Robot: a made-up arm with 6 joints. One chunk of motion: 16 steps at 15 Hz.
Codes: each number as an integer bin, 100 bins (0 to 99) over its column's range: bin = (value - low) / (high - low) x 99, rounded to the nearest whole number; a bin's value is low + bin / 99 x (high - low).
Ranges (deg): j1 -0.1..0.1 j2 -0.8..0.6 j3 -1..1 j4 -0.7..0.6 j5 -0.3..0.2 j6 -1.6..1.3
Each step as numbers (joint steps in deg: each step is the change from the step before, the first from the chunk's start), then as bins.
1 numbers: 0.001 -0.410 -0.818 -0.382 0.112 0.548
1 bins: 50 28 9 24 82 73
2 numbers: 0.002 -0.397 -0.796 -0.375 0.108 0.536
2 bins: 50 28 10 25 81 73
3 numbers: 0.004 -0.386 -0.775 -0.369 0.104 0.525
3 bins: 51 29 11 25 80 73
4 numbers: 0.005 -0.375 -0.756 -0.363 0.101 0.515
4 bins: 52 30 12 26 79 72
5 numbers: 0.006 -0.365 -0.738 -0.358 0.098 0.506
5 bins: 52 31 13 26 79 72
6 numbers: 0.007 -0.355 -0.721 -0.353 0.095 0.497
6 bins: 53 31 14 26 78 72
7 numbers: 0.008 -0.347 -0.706 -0.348 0.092 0.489
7 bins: 53 32 15 27 78 71
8 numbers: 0.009 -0.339 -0.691 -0.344 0.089 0.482
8 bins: 54 33 15 27 77 71
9 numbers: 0.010 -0.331 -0.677 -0.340 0.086 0.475
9 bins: 54 33 16 27 76 71
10 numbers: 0.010 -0.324 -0.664 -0.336 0.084 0.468
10 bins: 54 34 17 28 76 71
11 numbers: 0.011 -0.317 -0.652 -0.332 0.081 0.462
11 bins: 55 34 17 28 75 70
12 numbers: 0.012 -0.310 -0.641 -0.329 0.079 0.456
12 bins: 55 35 18 28 75 70
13 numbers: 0.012 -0.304 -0.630 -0.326 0.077 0.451
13 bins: 55 35 18 28 75 70
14 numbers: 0.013 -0.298 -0.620 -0.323 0.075 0.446
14 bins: 56 35 19 29 74 70
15 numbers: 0.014 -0.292 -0.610 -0.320 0.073 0.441
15 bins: 56 36 19 29 74 70
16 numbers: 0.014 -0.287 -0.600 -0.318 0.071 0.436
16 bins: 56 36 20 29 73 70
